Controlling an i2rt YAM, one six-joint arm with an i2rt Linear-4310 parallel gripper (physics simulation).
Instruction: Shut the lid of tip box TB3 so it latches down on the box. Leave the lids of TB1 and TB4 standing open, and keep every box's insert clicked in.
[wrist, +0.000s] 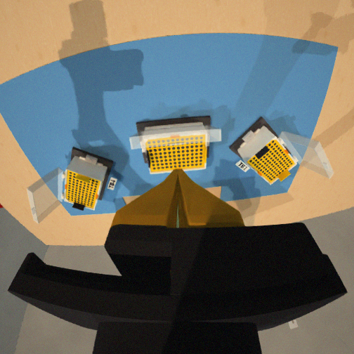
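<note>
Tip box TB3 (202, 159) is the middle box, its yellow insert (176, 154) seated in it. Its label does not show. Its clear lid (214, 135) is not down; it shows as a narrow band across the back rows, upright or tilted over them. My gripper (177, 175) is shut and empty, its tips overlapping TB3's front edge in the view; whether they touch it I cannot tell. TB4 (82, 189), at left, has its lid (46, 196) open to the left. TB1 (271, 160), at right, has its lid (311, 151) open to the right. Both yellow inserts look seated.
The boxes stand on a blue mat (200, 60) on a light wooden table (30, 30). The table's front edge runs beneath my gripper, with grey floor (310, 235) beyond. A green sliver shows between the fingers. Arm shadows fall across the mat.
</note>
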